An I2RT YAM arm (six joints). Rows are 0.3 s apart.
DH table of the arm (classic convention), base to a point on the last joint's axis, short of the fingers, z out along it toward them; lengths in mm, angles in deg. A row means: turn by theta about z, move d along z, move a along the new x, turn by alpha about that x. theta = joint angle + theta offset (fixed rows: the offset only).
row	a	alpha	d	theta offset
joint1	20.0	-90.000	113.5	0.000
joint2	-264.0	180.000	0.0	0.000
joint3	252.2	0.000	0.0	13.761
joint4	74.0	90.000	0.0	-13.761
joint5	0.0	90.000	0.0	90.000
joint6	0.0	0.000	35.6	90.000
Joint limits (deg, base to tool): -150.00..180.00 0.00..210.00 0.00..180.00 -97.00..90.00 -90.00..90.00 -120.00..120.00
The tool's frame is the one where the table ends.
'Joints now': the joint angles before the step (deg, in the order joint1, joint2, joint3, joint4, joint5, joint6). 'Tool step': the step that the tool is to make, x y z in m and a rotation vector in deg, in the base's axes. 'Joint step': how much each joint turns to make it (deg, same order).
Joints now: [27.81, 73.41, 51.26, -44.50, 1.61, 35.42]
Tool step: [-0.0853, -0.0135, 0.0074, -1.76, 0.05, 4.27]
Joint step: [11.03, -19.33, -8.51, -12.18, 3.94, 5.69]
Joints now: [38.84, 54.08, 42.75, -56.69, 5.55, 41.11]
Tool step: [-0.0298, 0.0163, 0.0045, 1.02, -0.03, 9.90]
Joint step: [12.30, -2.85, -0.10, -2.26, 0.26, 2.50]
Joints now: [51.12, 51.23, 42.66, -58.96, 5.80, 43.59]
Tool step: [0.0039, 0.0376, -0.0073, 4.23, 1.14, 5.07]
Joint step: [6.01, 7.16, 0.75, 9.00, -2.74, 2.23]
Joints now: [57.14, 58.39, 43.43, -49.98, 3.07, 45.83]
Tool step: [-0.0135, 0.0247, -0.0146, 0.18, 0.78, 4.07]
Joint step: [7.42, 4.27, -1.19, 5.04, 0.71, 3.37]
